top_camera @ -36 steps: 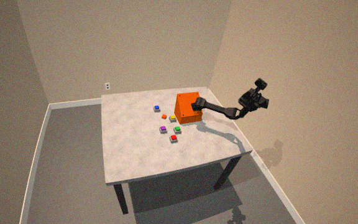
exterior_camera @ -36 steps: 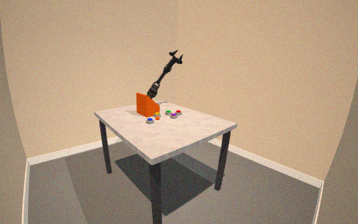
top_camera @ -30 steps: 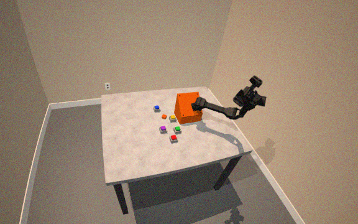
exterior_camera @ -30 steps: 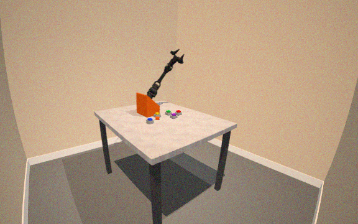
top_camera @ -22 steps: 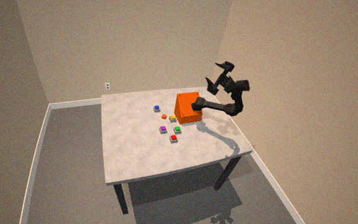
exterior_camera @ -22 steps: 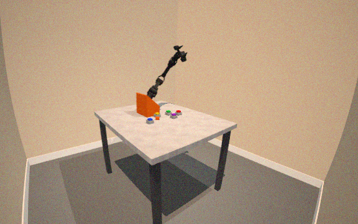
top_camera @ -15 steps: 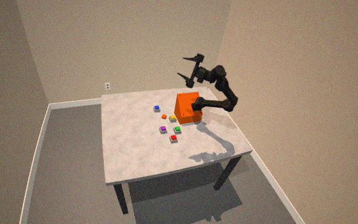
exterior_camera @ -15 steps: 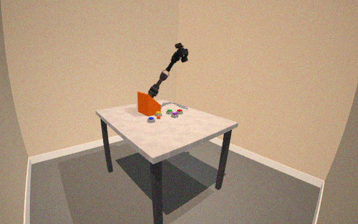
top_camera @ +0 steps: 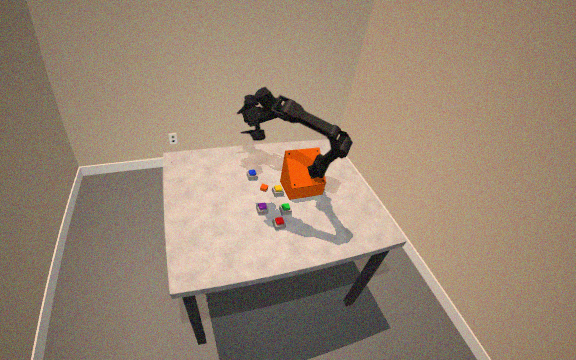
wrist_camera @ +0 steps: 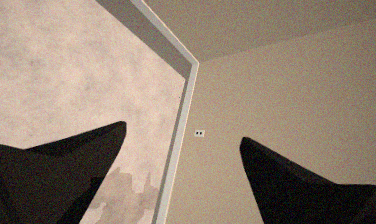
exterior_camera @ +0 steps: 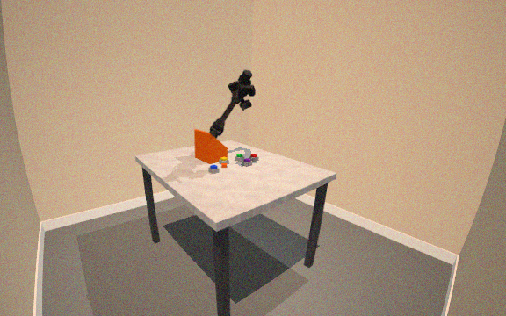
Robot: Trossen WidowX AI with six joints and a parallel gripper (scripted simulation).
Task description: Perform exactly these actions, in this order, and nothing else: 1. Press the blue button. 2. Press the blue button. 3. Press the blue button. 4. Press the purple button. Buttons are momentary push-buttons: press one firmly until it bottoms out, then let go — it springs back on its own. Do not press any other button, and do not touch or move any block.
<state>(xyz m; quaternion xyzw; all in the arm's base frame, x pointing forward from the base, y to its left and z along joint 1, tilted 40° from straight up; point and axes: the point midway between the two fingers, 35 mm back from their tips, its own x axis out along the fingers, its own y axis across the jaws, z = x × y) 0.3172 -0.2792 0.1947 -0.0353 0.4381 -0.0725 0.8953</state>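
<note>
Now: gripper tip 120 mm past the blue button, 80 mm to the left of it and 360 mm above it. Also, from my gripper tip: purple button: 70 mm behind, 160 mm to the left, 360 mm below; yellow button: 200 mm behind, 80 mm to the left, 360 mm below; orange block: 140 mm behind, 30 mm to the left, 390 mm below.
</note>
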